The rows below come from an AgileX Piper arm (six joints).
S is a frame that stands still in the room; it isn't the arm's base.
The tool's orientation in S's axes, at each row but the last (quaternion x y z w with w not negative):
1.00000 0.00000 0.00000 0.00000
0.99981 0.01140 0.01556 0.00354
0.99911 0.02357 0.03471 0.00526
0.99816 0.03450 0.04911 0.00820
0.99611 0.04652 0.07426 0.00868
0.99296 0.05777 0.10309 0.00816
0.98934 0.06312 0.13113 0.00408
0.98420 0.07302 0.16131 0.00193
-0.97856 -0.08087 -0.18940 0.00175
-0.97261 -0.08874 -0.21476 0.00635
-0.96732 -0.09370 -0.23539 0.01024
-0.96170 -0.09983 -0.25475 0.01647
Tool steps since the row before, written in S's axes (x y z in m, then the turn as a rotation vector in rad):
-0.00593 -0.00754 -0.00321 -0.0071 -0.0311 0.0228
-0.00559 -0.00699 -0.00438 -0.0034 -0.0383 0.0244
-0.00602 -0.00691 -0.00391 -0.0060 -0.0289 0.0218
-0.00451 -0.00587 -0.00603 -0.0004 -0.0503 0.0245
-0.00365 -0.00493 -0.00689 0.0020 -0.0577 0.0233
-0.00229 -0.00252 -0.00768 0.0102 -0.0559 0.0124
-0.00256 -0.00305 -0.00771 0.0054 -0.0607 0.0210
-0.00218 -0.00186 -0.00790 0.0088 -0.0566 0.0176
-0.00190 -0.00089 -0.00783 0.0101 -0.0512 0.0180
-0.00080 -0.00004 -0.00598 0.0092 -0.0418 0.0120
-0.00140 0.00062 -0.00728 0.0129 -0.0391 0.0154
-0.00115 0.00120 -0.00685 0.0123 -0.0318 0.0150
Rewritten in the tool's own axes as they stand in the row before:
-0.00593 0.00754 0.00321 -0.0071 0.0311 -0.0228
-0.00588 0.00683 0.00425 -0.0035 0.0384 -0.0242
-0.00660 0.00657 0.00354 -0.0058 0.0289 -0.0219
-0.00547 0.00543 0.00563 -0.0015 0.0506 -0.0238
-0.00507 0.00441 0.00632 0.0000 0.0582 -0.0221
-0.00408 0.00203 0.00706 0.0059 0.0570 -0.0098
-0.00483 0.00252 0.00675 0.0030 0.0614 -0.0194
-0.00482 0.00131 0.00676 0.0057 0.0577 -0.0150
-0.00478 0.00036 0.00653 0.0079 0.0526 -0.0147
-0.00323 -0.00025 0.00509 0.0061 0.0431 -0.0092
-0.00444 -0.00105 0.00588 0.0114 0.0412 -0.0103
-0.00414 -0.00154 0.00550 0.0120 0.0339 -0.0097

